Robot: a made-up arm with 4 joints.
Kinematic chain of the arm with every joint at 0, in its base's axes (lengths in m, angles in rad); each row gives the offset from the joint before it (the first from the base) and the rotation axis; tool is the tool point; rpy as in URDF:
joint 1: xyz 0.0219 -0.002 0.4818 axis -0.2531 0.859 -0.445
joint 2: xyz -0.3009 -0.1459 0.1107 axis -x
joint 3: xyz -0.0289 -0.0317 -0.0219 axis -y
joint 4: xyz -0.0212 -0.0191 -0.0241 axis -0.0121 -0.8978 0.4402
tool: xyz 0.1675 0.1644 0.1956 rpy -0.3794 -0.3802 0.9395
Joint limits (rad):
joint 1: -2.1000..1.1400
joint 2: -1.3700..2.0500
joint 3: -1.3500..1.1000
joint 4: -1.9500..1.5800
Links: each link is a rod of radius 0.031 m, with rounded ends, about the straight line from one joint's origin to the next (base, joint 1, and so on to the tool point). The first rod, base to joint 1, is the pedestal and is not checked.
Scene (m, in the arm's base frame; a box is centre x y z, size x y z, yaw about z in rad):
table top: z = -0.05
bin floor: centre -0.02 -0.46 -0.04 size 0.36 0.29 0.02 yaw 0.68
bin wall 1: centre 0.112 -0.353 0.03 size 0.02 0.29 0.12 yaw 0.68
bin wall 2: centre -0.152 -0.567 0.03 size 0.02 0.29 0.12 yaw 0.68
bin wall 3: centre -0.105 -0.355 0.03 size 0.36 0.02 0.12 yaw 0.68
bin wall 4: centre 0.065 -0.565 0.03 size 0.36 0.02 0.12 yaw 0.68
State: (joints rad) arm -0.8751 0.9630 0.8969 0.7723
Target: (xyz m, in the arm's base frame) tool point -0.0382 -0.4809 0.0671
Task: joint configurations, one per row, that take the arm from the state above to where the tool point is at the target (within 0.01 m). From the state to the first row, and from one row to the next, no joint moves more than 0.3 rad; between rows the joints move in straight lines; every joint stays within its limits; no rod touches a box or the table.
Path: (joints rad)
1: -0.8915 0.9475 0.6472 0.5049
2: -0.9079 0.9320 0.3976 0.2374
3: -0.9243 0.9165 0.1479 -0.0300
4: -0.9407 0.9010 -0.1017 -0.2975
5: -0.9571 0.8856 -0.3514 -0.5649
6: -0.9735 0.8701 -0.6010 -0.8323
7: -0.9900 0.8546 -0.8507 -1.0998
8: -1.0064 0.8391 -1.1003 -1.3672
9: -1.0228 0.8236 -1.3500 -1.6347

